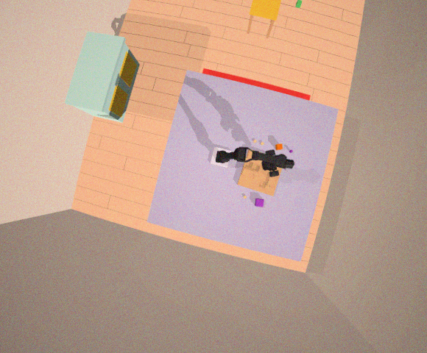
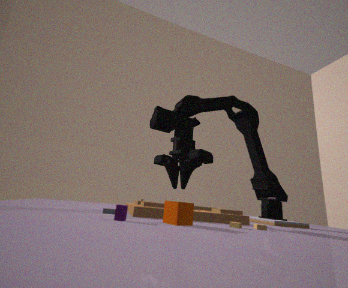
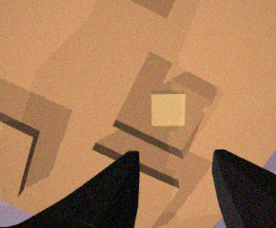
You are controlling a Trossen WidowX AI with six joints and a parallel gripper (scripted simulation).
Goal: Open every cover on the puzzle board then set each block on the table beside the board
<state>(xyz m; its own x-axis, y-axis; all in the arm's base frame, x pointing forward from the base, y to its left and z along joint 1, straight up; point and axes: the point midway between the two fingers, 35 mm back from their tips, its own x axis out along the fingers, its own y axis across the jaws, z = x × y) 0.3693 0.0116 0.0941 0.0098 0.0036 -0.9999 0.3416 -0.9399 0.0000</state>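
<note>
The wooden puzzle board lies 5 cm to the right of my gripper tip, 5 cm below it and 4 cm behind it. From my gripper tip the other things lie so: grey flat piece 17 cm ahead, 7 cm below; orange block 16 cm to the left, 7 cm ahead, 6 cm below.
</note>
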